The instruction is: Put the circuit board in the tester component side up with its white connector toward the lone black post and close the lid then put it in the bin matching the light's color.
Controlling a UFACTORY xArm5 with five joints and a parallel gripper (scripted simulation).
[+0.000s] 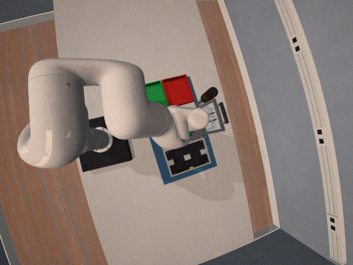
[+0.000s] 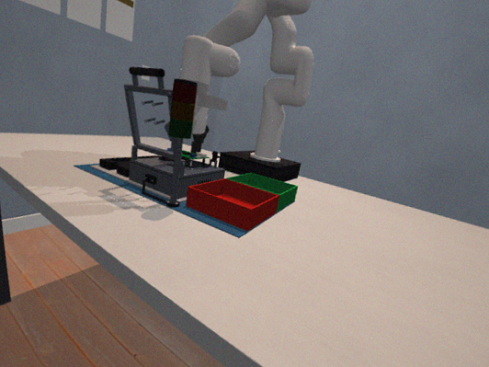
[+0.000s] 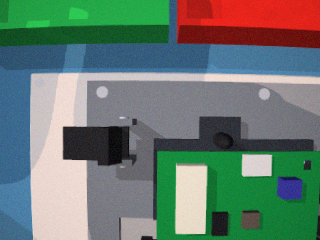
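Right now my hand is right at the green circuit board. Round my hand: black block 60 mm behind, 50 mm to the left; red bin 200 mm to the left, 80 mm below, 30 mm ahead; green bin 190 mm to the left, 120 mm behind, 80 mm below.
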